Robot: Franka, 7 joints.
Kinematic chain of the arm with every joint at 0, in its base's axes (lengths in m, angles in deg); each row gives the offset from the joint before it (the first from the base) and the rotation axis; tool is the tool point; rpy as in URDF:
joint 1: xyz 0 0 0.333 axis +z
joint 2: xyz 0 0 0 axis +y
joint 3: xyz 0 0 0.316 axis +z
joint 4: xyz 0.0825 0 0 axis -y
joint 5: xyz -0.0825 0 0.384 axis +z
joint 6: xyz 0 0 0 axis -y
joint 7: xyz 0.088 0 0 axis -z
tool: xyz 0 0 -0.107 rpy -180 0 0
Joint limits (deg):
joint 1: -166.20..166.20
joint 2: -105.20..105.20
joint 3: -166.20..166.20
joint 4: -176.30..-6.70
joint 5: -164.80..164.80
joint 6: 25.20..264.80
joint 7: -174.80..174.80
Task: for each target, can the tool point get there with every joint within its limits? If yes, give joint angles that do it. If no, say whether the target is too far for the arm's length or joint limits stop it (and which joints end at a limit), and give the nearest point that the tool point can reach.
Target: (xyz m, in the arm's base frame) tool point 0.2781 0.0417 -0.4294
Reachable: no: joint limits stop it (at a limit: joint 2) | nearest point 0.2783 0.0417 -0.3608 | short by 0.069 m
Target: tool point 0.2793 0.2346 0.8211
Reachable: yes | joints 46.52 -27.20 -15.64 -99.96 -115.33 199.59 -20.13
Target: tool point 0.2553 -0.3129 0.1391
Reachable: yes | joints -43.00 25.02 -3.78 -130.68 -15.84 98.47 0.08
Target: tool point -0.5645 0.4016 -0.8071
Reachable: no: too far | nearest point -0.3981 0.2832 -0.3195 | short by 0.529 m
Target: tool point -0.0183 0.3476 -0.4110
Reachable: no: joint limits stop it (at a limit: joint 2) | nearest point -0.0180 0.3417 -0.3575 | short by 0.054 m
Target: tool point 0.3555 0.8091 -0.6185
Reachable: no: too far | nearest point 0.2434 0.5539 -0.2523 | short by 0.460 m
